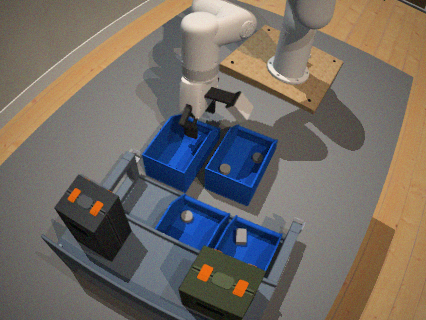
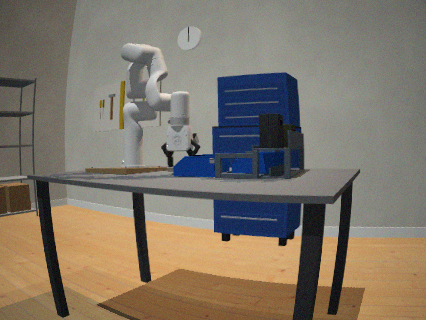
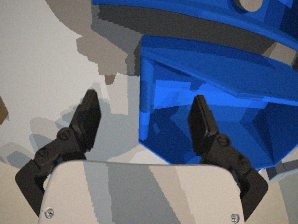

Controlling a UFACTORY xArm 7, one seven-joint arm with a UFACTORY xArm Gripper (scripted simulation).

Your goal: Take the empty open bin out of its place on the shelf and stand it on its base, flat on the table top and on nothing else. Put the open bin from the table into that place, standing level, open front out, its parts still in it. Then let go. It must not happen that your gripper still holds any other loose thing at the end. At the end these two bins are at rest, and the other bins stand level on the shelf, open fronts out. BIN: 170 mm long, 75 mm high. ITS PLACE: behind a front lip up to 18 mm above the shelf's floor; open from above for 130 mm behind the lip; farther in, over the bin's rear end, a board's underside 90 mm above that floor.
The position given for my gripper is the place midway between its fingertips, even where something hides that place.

Note:
I see my gripper (image 1: pixel 200 123), a parts bin (image 1: pixel 236 149), a parts bin (image 1: pixel 170 146), a parts bin (image 1: pixel 261 241) and a parts bin (image 1: pixel 208 222).
My gripper also shows in image 2 (image 2: pixel 180 167) and in image 3 (image 3: pixel 145 104).

